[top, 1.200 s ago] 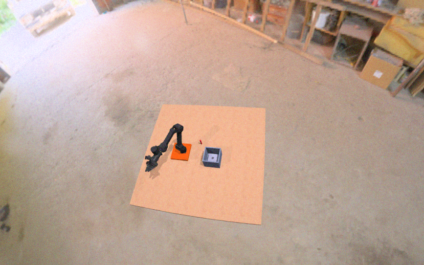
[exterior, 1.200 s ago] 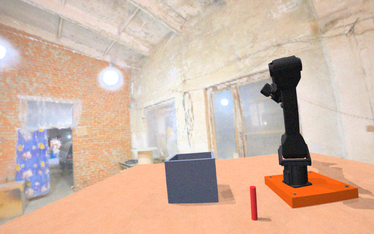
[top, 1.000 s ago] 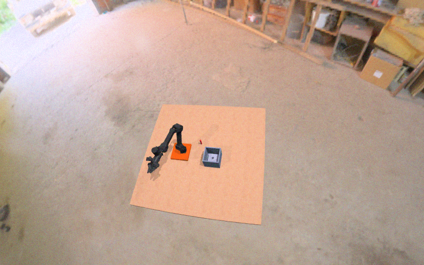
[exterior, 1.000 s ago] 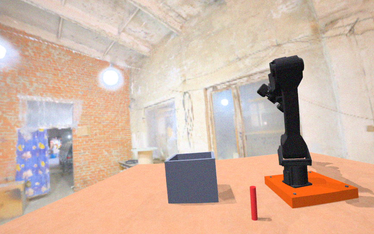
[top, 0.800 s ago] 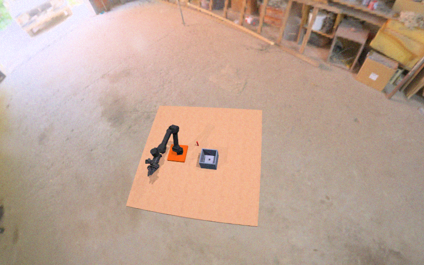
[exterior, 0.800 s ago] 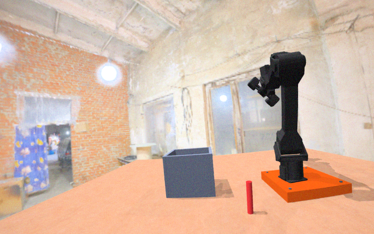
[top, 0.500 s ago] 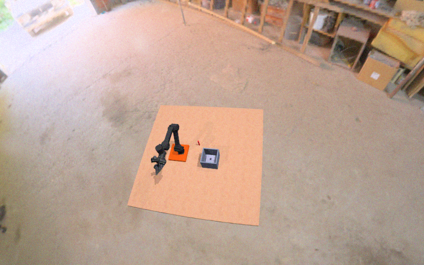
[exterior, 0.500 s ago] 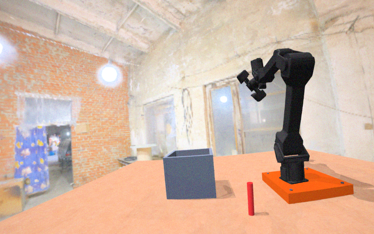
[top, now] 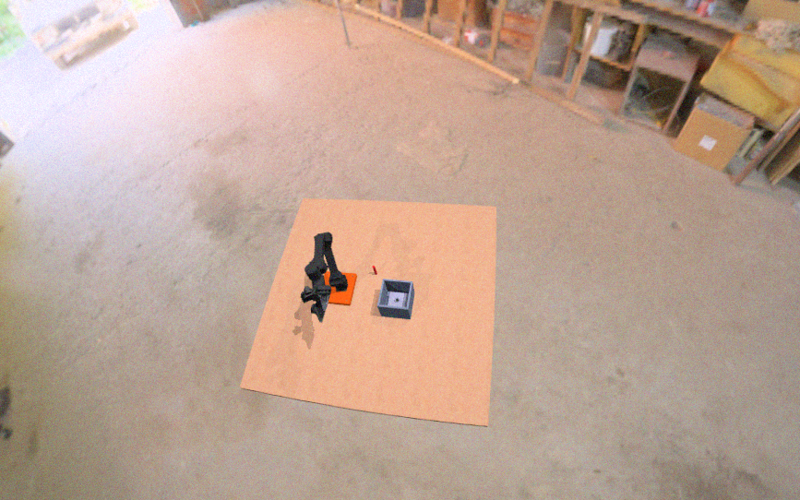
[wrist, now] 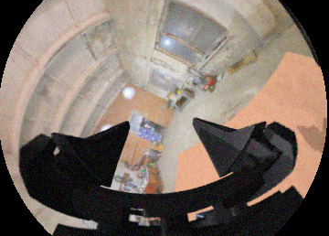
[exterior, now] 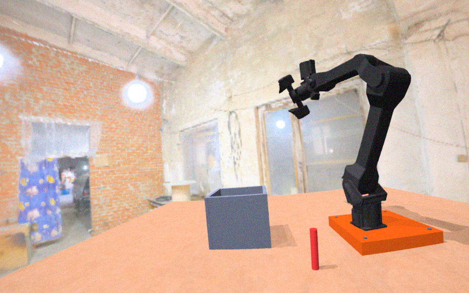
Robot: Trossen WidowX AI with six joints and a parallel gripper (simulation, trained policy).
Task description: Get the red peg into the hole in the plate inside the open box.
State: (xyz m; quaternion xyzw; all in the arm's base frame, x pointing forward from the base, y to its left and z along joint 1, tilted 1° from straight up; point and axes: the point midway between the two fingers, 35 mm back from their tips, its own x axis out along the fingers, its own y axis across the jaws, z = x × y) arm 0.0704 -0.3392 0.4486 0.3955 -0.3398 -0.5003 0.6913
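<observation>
Right now the red peg is 460 mm to the left of my gripper tip, 440 mm below it and 110 mm ahead of it. Round my gripper tip: grey plate: 440 mm below, 270 mm to the left, 250 mm ahead.
</observation>
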